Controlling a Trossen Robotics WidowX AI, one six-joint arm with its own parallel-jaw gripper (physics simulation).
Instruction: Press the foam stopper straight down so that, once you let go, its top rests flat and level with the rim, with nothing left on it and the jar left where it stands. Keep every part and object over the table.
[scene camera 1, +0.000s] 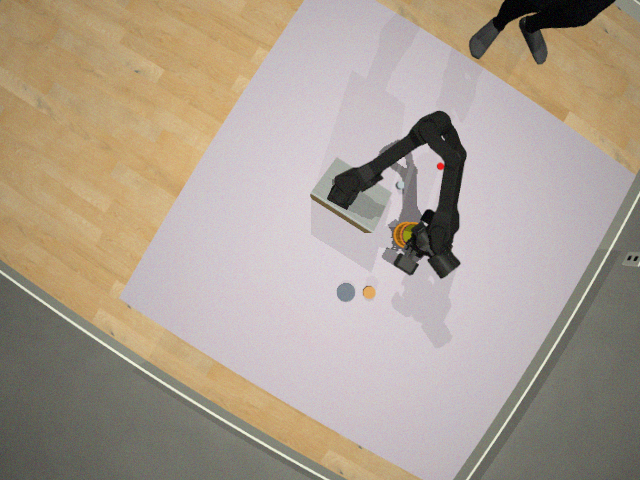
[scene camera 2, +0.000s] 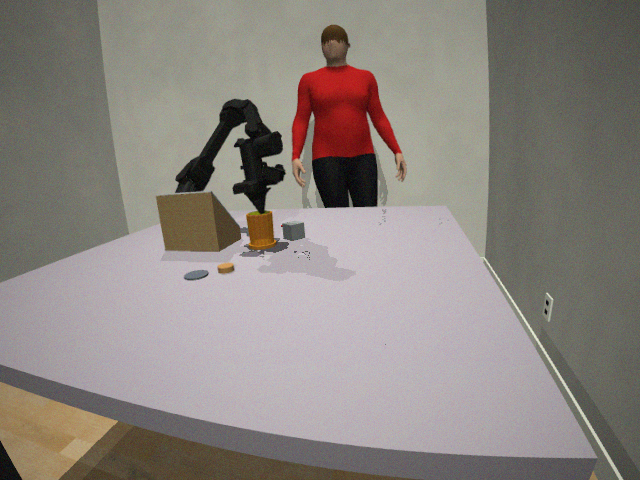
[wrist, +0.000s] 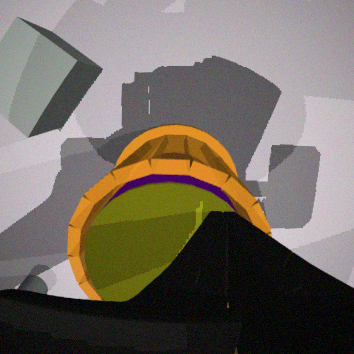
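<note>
The orange jar (scene camera 1: 396, 235) (scene camera 2: 261, 231) (wrist: 165, 167) stands upright on the table. The yellow-green foam stopper (scene camera 1: 407, 234) (scene camera 2: 253, 212) (wrist: 135, 240) sits inside its mouth. In the wrist view a thin purple band shows between the stopper's top and the far rim; a sliver of the stopper shows at the rim in scene camera 2. My gripper (scene camera 1: 415, 239) (scene camera 2: 261, 211) (wrist: 220, 223) is shut and empty, pointing down with its tips at the stopper's top, off to one side. The fingers hide part of the stopper and near rim, so I cannot tell whether it is exactly level.
A wedge-shaped block (scene camera 1: 324, 180) (scene camera 2: 188, 222) stands beside the jar, under the arm's base. A grey-green cube (scene camera 2: 293, 230) (wrist: 30, 75) is on the other side. A grey disc (scene camera 1: 345, 292) (scene camera 2: 196, 274), an orange disc (scene camera 1: 368, 292) (scene camera 2: 225, 268) and a red ball (scene camera 1: 440, 166) are nearby.
</note>
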